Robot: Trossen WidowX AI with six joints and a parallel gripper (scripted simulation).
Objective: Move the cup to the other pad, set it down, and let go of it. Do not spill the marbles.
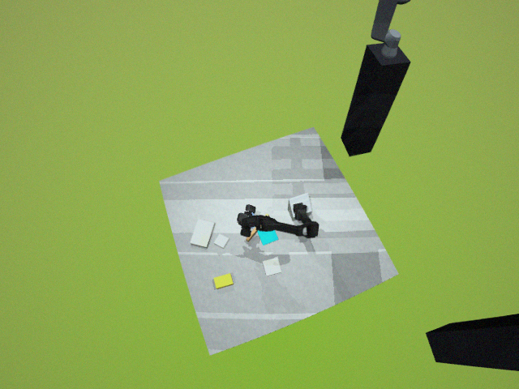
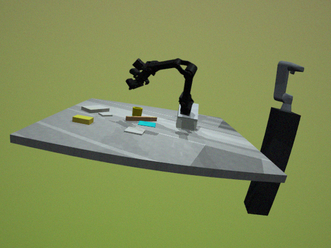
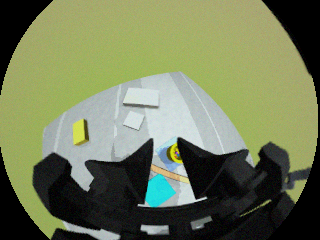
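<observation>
The yellow cup is 170 mm below my gripper tip, 70 mm to the right of it and 50 mm behind it. Also, from my gripper tip: green marble 190 mm below, 70 mm to the right, 30 mm behind; then blue pad 210 mm below, 70 mm to the right, 50 mm behind; then brown wooden bar 200 mm below, 100 mm behind, 10 mm to the right.
</observation>
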